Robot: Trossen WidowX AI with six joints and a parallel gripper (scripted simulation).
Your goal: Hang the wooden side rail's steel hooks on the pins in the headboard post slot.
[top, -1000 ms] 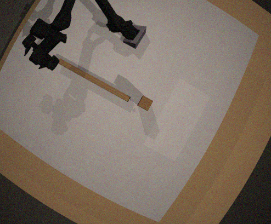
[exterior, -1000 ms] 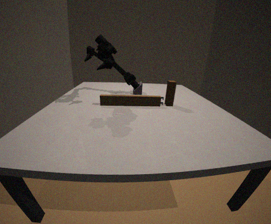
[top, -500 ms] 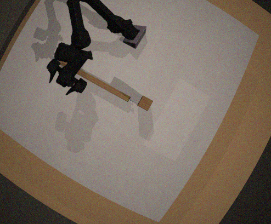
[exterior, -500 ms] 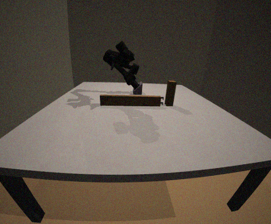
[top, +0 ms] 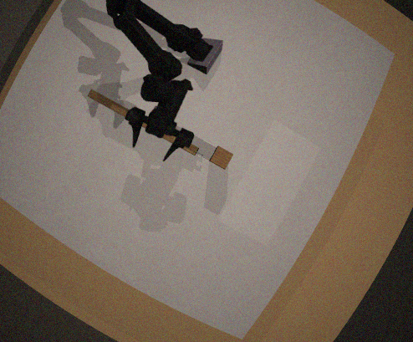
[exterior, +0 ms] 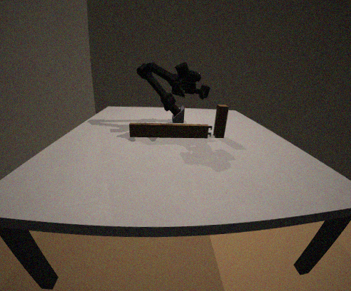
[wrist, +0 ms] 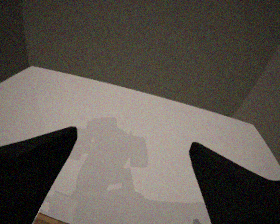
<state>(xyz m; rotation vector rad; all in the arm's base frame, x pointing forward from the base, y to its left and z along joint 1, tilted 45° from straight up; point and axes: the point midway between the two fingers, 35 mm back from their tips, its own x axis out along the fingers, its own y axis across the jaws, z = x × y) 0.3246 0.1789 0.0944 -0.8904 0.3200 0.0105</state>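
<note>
My gripper tip is 100 mm past the headboard post, 170 mm to the right of it and 140 mm above it.
</note>
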